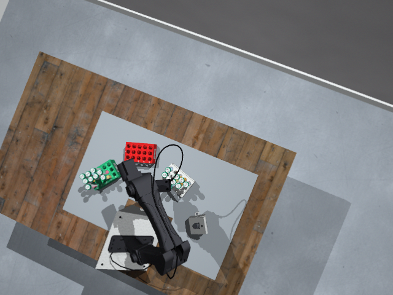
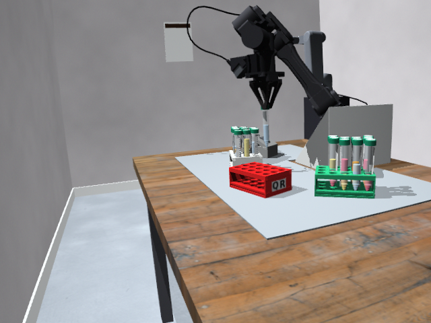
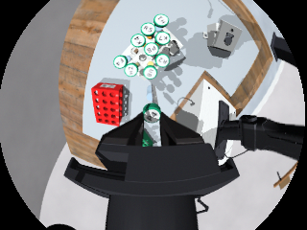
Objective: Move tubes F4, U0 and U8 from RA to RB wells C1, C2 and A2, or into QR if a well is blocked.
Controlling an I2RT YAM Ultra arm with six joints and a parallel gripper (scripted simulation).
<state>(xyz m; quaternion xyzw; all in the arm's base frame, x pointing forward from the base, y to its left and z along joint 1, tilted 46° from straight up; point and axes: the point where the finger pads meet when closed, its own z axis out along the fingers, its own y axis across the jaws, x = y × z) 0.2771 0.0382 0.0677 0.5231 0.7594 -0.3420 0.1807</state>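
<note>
The tube is 10 mm to the right of my hand and 60 mm below it. From my hand the other things lie so: red rack QR 100 mm ahead, 120 mm to the left, 160 mm below; tube with yellow filling 50 mm ahead, 30 mm to the right, 120 mm below; white rack RB 30 mm ahead, 70 mm to the right, 160 mm below.
</note>
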